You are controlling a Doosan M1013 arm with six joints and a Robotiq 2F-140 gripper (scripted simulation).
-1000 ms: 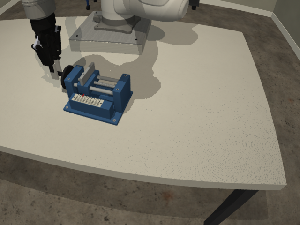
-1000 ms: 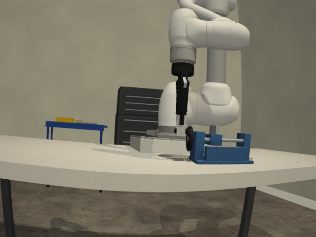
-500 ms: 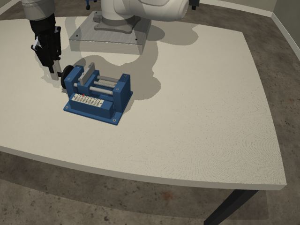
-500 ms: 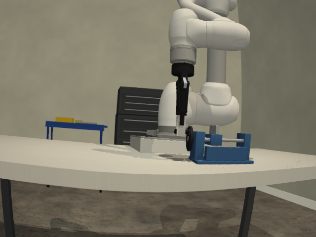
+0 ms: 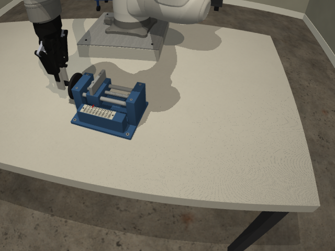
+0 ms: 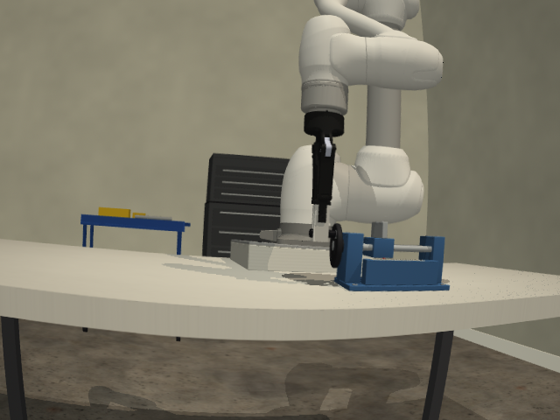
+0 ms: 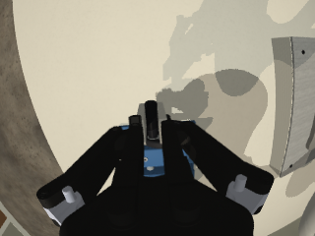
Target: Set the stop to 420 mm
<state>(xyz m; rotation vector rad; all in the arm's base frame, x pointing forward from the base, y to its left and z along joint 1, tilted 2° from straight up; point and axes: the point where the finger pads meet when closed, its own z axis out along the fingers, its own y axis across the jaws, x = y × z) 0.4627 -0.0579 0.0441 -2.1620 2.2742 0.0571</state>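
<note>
Right now the black handwheel is 2 cm to the left of my hand and 2 cm below it. From my hand the other things lie so: stop block: 12 cm to the left, 2 cm below.
</note>
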